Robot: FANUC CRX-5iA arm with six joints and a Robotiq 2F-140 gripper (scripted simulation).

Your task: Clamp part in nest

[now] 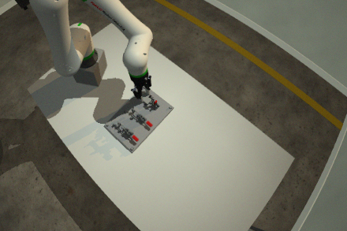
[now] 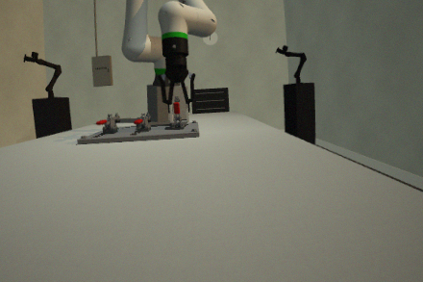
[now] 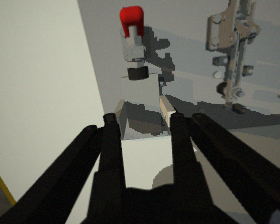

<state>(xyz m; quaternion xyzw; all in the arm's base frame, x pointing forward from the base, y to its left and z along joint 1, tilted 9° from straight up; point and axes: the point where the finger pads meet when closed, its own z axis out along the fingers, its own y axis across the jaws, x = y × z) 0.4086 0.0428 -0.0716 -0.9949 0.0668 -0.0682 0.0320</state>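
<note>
Now: the grey part 30 mm below my hand. The rest, counted from my hand: grey fixture plate: 40 mm ahead, 120 mm to the right, 50 mm below.
</note>
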